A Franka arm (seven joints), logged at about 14 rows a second.
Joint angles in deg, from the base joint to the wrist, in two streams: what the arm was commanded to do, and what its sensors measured. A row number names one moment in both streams.
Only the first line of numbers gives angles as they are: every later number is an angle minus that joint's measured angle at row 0.
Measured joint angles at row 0: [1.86, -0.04, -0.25, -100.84, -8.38, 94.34, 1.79]
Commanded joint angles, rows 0 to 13: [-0.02, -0.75, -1.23, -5.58, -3.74, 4.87, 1.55]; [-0.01, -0.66, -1.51, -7.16, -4.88, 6.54, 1.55]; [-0.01, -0.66, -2.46, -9.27, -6.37, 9.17, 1.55]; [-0.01, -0.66, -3.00, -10.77, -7.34, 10.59, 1.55]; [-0.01, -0.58, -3.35, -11.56, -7.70, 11.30, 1.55]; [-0.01, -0.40, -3.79, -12.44, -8.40, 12.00, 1.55]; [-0.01, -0.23, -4.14, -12.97, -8.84, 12.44, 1.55]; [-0.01, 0.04, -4.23, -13.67, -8.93, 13.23, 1.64]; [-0.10, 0.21, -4.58, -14.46, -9.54, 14.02, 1.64]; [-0.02, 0.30, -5.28, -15.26, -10.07, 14.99, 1.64]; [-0.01, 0.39, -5.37, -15.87, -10.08, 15.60, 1.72]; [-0.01, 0.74, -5.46, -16.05, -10.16, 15.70, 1.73]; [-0.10, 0.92, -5.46, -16.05, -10.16, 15.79, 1.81]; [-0.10, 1.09, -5.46, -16.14, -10.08, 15.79, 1.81]
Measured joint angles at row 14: [-0.27, 0.95, -5.34, -15.63, -8.60, 14.86, 0.13]
